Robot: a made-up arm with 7 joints.
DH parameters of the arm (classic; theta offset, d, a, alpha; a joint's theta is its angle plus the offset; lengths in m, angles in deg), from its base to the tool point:
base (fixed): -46.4 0 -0.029 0
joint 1: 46.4 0.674 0.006 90
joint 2: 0 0.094 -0.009 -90
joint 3: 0 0.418 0.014 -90
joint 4: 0 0.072 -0.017 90
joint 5: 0 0.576 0.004 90
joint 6: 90 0.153 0.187 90
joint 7: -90 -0.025 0.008 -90
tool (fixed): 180 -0.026 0 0
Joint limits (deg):
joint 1: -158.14..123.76
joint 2: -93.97..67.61
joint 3: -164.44..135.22
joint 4: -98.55..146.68
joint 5: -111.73..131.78
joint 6: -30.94..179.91
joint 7: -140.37..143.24
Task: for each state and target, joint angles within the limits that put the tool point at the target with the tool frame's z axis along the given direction. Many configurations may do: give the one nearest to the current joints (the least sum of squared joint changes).
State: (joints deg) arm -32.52 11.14 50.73 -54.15 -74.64 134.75 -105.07
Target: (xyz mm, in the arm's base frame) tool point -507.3 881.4 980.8 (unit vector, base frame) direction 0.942 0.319 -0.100
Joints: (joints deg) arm -76.65 58.25 67.75 -1.52 -63.04 86.14 -87.02
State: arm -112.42 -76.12 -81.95 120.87 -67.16 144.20 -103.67
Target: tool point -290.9 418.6 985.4 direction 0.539 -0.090 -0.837
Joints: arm -157.72 -56.40 -124.88 139.55 -69.39 156.93 -111.07
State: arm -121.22 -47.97 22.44 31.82 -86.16 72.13 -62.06
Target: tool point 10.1 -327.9 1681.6 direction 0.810 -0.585 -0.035
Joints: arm -107.72 -20.69 24.69 19.40 -90.62 68.29 -36.90
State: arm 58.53 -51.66 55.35 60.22 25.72 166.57 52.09
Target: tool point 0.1 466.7 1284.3 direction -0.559 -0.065 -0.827
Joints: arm 62.34 -40.12 96.78 26.62 65.66 179.91 56.19
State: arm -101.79 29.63 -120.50 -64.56 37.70 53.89 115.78
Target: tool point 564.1 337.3 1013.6 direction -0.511 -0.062 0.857
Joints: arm -87.55 15.02 -85.27 -94.47 63.86 42.02 143.24
